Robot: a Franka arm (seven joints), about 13 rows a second.
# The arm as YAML. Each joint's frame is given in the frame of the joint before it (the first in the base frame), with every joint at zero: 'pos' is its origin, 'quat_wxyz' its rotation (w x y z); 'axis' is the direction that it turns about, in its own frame. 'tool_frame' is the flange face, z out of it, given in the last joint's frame.
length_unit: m
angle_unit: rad
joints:
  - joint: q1
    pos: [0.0, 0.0, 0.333]
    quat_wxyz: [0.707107, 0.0, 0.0, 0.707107]
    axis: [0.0, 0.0, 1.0]
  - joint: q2
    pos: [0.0, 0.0, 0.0]
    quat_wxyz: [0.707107, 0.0, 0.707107, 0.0]
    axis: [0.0, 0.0, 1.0]
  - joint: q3
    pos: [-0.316, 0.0, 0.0]
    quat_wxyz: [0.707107, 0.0, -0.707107, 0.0]
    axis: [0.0, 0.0, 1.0]
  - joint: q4
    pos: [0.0, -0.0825, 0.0]
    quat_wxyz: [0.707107, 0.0, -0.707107, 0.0]
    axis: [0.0, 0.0, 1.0]
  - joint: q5
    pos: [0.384, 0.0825, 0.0]
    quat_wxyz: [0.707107, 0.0, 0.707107, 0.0]
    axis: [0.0, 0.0, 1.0]
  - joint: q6
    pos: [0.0, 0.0, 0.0]
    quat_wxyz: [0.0, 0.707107, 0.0, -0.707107]
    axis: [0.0, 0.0, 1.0]
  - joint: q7
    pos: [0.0, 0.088, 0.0]
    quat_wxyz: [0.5, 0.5, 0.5, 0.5]
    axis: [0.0, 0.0, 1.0]
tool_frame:
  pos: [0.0, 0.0, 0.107]
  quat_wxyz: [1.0, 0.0, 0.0, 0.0]
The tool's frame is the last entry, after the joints.
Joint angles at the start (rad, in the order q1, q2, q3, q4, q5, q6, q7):
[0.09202, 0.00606, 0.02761, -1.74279, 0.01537, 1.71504, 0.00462]
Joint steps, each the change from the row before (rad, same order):
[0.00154, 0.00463, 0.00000, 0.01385, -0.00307, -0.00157, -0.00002]
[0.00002, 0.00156, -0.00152, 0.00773, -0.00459, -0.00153, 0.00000]
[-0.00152, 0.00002, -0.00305, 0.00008, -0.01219, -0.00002, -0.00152]
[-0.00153, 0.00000, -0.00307, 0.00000, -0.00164, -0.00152, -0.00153]
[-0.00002, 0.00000, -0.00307, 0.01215, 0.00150, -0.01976, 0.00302]
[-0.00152, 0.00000, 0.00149, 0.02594, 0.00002, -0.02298, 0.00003]
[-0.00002, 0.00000, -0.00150, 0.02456, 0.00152, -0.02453, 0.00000]
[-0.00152, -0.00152, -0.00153, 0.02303, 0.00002, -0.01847, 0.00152]
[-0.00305, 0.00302, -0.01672, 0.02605, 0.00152, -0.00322, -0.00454]
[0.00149, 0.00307, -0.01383, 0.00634, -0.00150, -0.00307, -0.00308]
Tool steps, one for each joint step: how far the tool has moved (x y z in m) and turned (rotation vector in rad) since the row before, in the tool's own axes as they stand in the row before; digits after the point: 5 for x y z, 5 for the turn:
[0.00202, -0.00063, -0.00393, -0.00290, 0.00764, -0.00213]
[0.00082, 0.00124, -0.00272, -0.00445, 0.00468, 0.00079]
[0.00002, 0.00371, -0.00005, -0.01201, 0.00009, 0.00133]
[-0.00016, 0.00274, 0.00014, -0.00156, -0.00154, 0.00284]
[-0.00119, 0.00163, -0.00408, 0.00150, -0.00763, 0.00637]
[-0.00075, 0.00008, -0.01039, 0.00004, 0.00296, 0.00018]
[-0.00122, 0.00076, -0.00957, 0.00153, 0.00002, 0.00174]
[-0.00129, 0.00174, -0.01018, 0.00008, 0.00607, 0.00465]
[0.00149, 0.01094, -0.01040, 0.00164, 0.01976, 0.01536]
[0.00074, 0.00704, -0.00101, -0.00172, 0.00017, 0.00919]

